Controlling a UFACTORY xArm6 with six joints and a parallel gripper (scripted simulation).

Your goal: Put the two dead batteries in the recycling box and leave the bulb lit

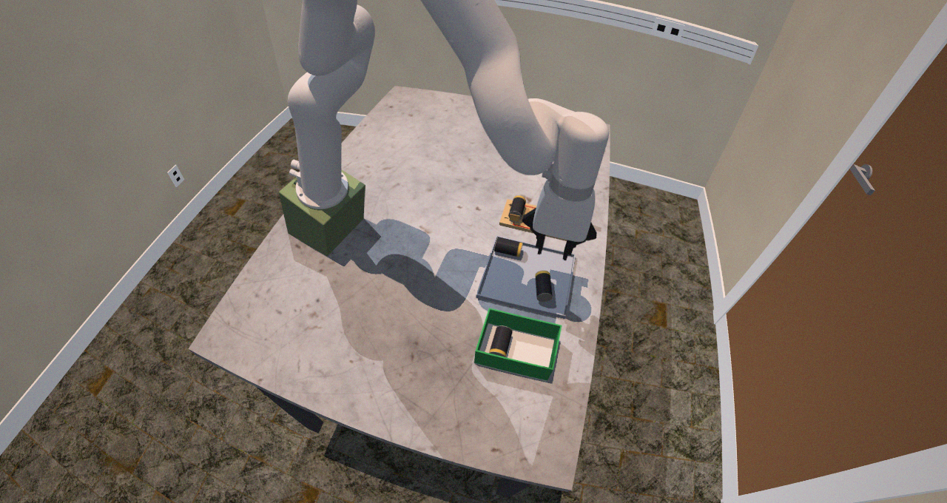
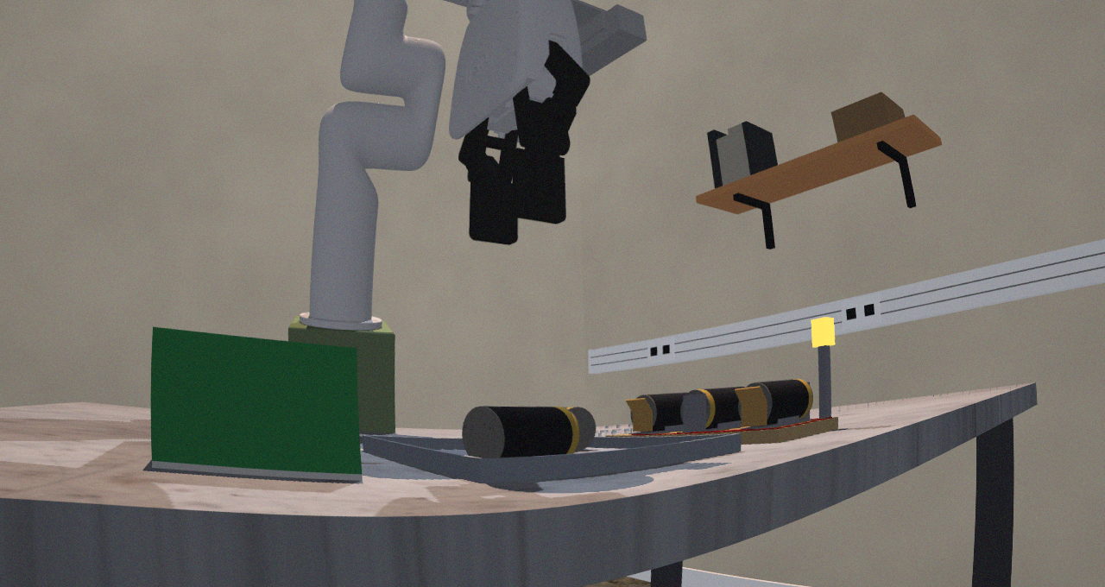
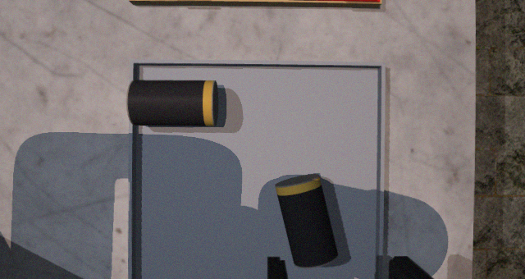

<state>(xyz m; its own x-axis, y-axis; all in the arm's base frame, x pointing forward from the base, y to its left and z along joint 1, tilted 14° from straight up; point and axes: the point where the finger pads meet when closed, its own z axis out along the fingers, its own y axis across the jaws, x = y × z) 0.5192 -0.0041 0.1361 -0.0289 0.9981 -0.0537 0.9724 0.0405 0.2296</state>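
Right now the grey tray is 15 cm below my hand, 4 cm behind it and 3 cm to the left of it. From my hand the other things lie so: green recycling box 16 cm to the right, 14 cm below, 2 cm behind.
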